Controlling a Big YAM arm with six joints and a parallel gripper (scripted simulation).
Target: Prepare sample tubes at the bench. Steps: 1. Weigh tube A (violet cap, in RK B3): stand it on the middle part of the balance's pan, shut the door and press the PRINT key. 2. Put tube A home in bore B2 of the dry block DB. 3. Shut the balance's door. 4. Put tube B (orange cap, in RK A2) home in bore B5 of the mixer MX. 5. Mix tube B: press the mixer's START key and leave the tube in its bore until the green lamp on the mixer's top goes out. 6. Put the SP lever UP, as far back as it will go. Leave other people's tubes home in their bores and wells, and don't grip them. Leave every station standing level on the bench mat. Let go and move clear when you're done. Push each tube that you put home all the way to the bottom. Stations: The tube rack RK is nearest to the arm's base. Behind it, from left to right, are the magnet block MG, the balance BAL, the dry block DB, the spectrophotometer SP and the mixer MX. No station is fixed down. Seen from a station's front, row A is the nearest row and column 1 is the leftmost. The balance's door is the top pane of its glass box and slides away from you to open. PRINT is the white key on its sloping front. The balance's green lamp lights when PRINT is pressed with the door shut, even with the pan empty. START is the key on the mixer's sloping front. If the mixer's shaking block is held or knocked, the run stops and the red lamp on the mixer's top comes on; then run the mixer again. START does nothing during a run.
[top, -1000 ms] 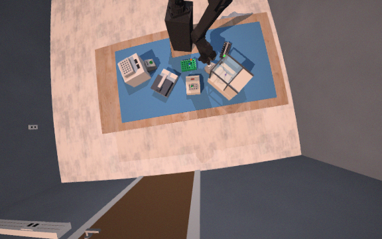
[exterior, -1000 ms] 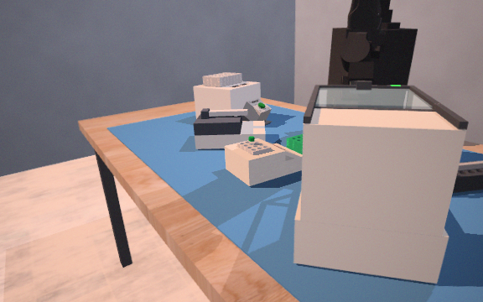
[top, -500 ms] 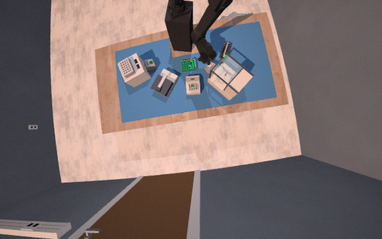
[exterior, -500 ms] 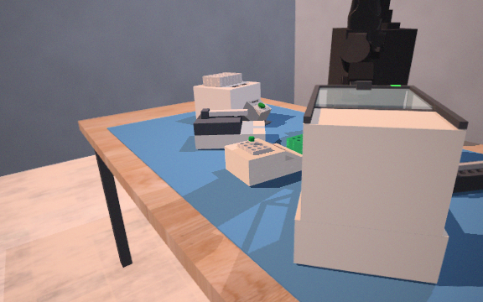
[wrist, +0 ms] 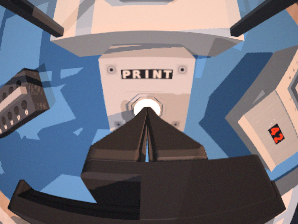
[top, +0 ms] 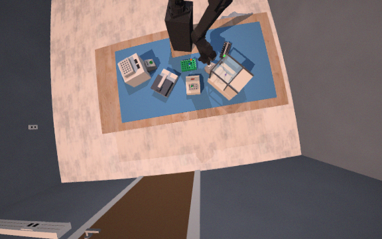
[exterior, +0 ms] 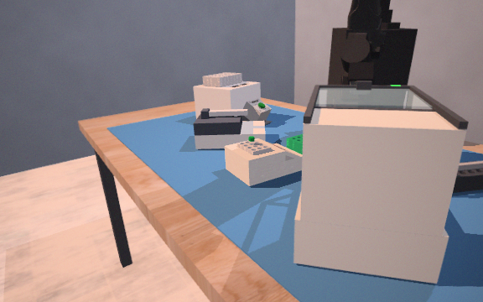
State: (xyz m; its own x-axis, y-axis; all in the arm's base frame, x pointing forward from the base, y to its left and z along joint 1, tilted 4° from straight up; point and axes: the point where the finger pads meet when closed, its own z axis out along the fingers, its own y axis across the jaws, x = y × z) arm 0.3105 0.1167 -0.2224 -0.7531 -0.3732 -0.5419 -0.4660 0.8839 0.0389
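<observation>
My gripper is now 14 cm below the balance door, 11 cm short of it and 6 cm to the right of it. The rest, counted from my hand: rack (15 cm to the right, 9 cm behind, 6 cm below); then blue-capped tube (14 cm to the right, 7 cm behind, 4 cm below); then orange-capped tube (11 cm to the right, 11 cm behind, 4 cm below).
</observation>
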